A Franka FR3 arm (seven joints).
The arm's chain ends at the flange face. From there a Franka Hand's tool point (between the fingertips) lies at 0.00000 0.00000 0.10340 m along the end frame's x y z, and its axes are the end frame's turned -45 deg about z.
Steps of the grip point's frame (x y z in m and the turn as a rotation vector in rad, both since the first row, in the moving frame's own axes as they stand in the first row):
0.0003, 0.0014, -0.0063, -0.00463, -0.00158, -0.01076
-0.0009, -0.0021, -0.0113, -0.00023, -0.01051, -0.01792
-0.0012, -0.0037, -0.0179, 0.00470, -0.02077, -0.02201
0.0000, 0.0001, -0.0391, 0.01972, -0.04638, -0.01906
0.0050, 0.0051, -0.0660, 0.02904, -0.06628, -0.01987
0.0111, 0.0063, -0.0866, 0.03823, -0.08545, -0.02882
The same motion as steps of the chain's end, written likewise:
0.0010, 0.0003, -0.0063, -0.00439, 0.00216, -0.01076
-0.0014, -0.0016, -0.0113, -0.00759, -0.00727, -0.01792
-0.0016, -0.0030, -0.0179, -0.01136, -0.01801, -0.02201
0.0049, -0.0019, -0.0390, -0.01885, -0.04674, -0.01906
0.0141, -0.0027, -0.0657, -0.02633, -0.06740, -0.01987
0.0213, -0.0070, -0.0861, -0.03339, -0.08745, -0.02882

